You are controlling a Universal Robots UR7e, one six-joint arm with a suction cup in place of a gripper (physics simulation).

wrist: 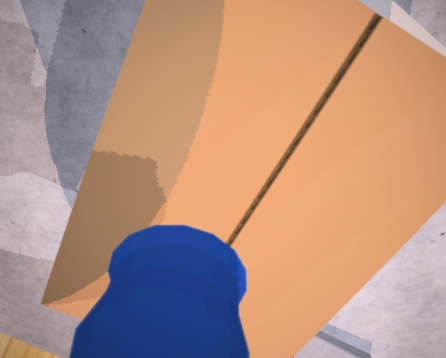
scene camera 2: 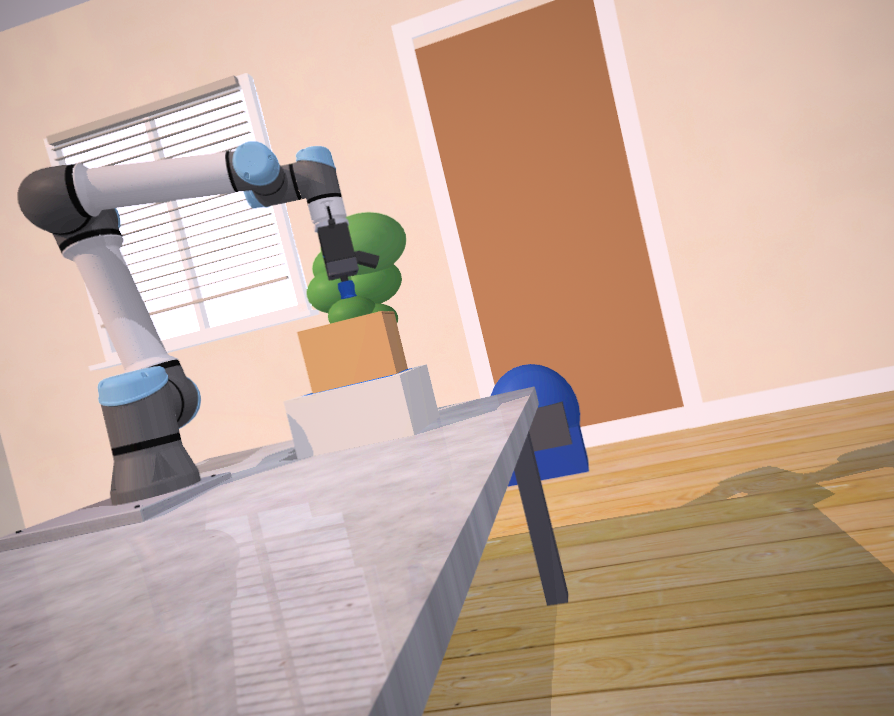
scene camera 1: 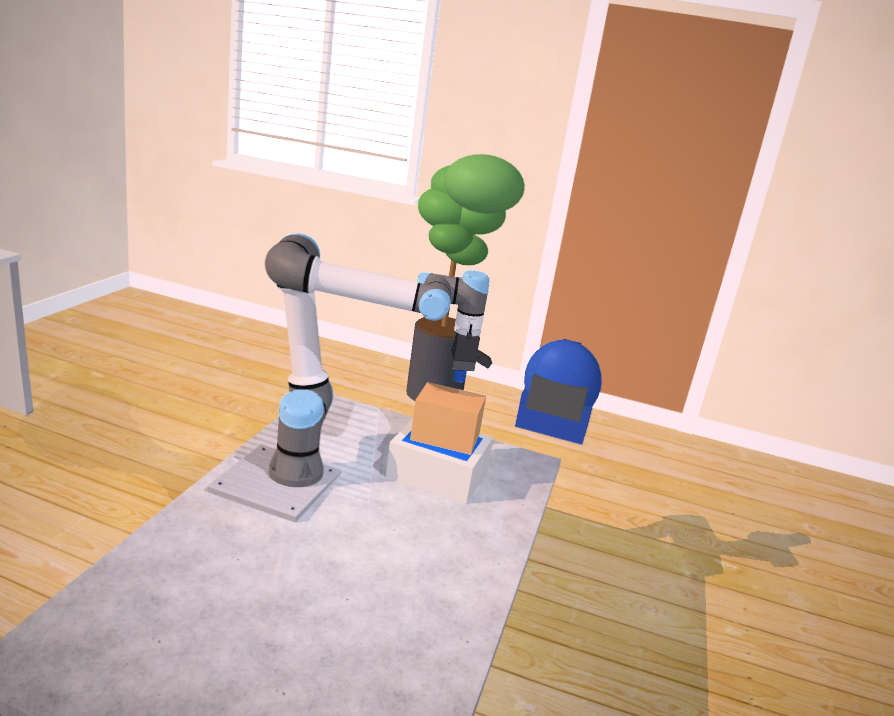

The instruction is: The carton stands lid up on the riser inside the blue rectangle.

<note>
My suction cup (wrist: 168,283) holds nothing. The cup is 13 cm from the middle of a brown carton (scene camera 2: 367,347), above it. I also see a white riser (scene camera 2: 396,406).
The brown carton shows as well in the wrist view (wrist: 303,142) and in scene camera 1 (scene camera 1: 450,418). The white riser also shows in scene camera 1 (scene camera 1: 451,474).
</note>
